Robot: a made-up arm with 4 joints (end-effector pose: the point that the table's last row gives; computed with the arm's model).
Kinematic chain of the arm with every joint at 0, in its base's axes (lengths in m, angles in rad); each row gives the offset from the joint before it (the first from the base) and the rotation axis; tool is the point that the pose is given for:
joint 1: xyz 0 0 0.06 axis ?
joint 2: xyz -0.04 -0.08 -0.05 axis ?
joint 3: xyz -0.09 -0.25 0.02 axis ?
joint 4: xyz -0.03 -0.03 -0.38 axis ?
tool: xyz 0 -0.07 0.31
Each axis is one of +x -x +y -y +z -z.
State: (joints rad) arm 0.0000 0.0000 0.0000 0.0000
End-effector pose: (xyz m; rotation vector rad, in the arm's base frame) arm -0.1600 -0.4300 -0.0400 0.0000 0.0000 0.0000
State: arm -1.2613 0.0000 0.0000 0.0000
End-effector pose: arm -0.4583 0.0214 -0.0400 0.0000 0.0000 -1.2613
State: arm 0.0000 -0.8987 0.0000 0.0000
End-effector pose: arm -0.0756 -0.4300 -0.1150 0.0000 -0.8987 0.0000
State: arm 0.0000 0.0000 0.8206 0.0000
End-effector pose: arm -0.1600 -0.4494 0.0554 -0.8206 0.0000 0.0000
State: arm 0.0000 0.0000 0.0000 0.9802
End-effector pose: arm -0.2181 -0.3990 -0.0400 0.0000 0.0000 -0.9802
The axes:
joint 1: +z
joint 2: +y
joint 3: -x
joint 4: -z

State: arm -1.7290 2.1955 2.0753 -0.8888
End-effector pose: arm -0.3659 -0.0375 -0.0062 0.8028 1.1874 1.4492
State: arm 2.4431 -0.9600 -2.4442 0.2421
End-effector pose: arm 0.2325 0.0790 -0.0959 -0.9321 -2.1142 -1.2713
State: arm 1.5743 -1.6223 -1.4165 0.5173
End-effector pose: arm 0.2746 0.0493 -0.1403 1.9453 0.3098 1.8620
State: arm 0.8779 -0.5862 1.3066 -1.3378
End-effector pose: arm 0.2456 -0.3454 0.0198 -1.4989 -0.2198 1.4575
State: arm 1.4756 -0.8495 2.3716 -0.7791
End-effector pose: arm 0.3028 -0.2110 0.0399 -1.7983 -1.0525 0.3525
